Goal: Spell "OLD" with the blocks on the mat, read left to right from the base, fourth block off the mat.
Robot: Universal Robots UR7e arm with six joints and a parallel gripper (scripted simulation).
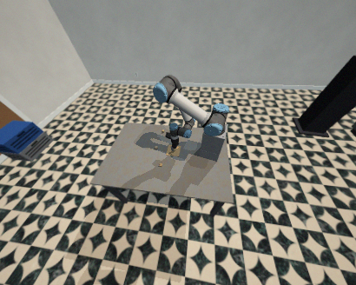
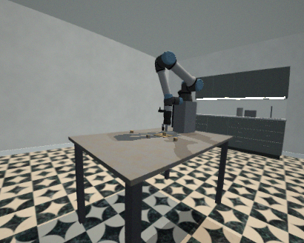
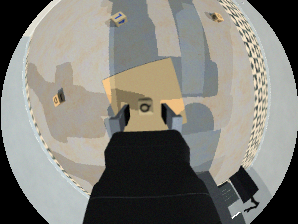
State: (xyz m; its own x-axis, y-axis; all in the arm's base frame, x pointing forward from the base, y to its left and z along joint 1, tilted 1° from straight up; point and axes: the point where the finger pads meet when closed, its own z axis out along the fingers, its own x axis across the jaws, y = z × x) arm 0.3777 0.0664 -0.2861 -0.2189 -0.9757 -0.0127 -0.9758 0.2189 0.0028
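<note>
The tan mat is 60 mm below my hand.
</note>
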